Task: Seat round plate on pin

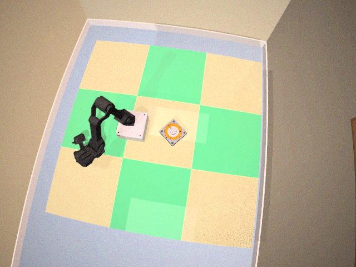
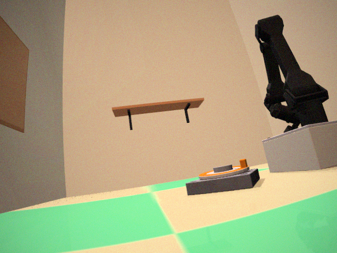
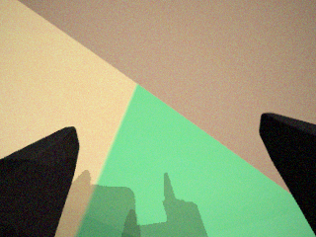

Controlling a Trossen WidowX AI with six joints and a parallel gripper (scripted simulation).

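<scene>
Right now my gripper tip is 580 mm short of the square base, 160 mm to the right of it and 100 mm above it.
</scene>
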